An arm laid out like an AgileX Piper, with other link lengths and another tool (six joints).
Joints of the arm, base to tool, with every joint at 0 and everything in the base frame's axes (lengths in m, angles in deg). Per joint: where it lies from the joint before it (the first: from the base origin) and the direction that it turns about. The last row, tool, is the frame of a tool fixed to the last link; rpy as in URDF.
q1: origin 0 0 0.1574 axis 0 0 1
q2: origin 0 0 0 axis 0 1 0
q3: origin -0.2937 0 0.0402 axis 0 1 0
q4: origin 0.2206 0 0.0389 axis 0.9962 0 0.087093
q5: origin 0 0 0 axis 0 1 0
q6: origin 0.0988 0 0.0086 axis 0.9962 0 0.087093
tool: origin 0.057 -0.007 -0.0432 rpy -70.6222 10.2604 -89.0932
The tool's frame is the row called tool.
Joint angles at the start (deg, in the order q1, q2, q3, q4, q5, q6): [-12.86 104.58 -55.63 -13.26 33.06 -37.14]
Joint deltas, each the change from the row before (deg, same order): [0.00 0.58 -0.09 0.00 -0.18 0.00]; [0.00 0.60 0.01 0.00 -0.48 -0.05]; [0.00 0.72 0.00 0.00 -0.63 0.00]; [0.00 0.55 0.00 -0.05 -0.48 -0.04]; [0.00 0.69 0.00 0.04 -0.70 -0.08]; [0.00 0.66 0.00 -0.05 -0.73 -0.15]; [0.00 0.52 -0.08 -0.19 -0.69 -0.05]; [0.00 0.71 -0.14 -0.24 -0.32 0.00]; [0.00 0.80 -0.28 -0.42 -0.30 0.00]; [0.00 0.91 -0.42 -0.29 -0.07 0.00]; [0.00 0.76 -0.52 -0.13 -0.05 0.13]
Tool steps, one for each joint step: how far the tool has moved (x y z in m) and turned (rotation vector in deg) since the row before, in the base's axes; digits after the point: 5 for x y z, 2 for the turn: [0.00077 -0.00010 -0.00272 0.10 0.30 0.03]; [0.00109 -0.00006 -0.00315 0.10 0.13 0.13]; [0.00144 -0.00004 -0.00377 0.12 0.08 0.10]; [0.00110 -0.00014 -0.00285 0.05 0.08 0.15]; [0.00159 -0.00001 -0.00366 0.13 -0.01 0.16]; [0.00172 -0.00020 -0.00345 0.05 -0.04 0.30]; [0.00207 -0.00048 -0.00241 -0.07 -0.22 0.30]; [0.00122 -0.00052 -0.00322 -0.04 0.28 0.23]; [0.00186 -0.00096 -0.00320 -0.16 0.27 0.36]; [0.00179 -0.00084 -0.00350 -0.08 0.45 0.23]; [0.00220 -0.00063 -0.00257 -0.01 0.18 -0.02]
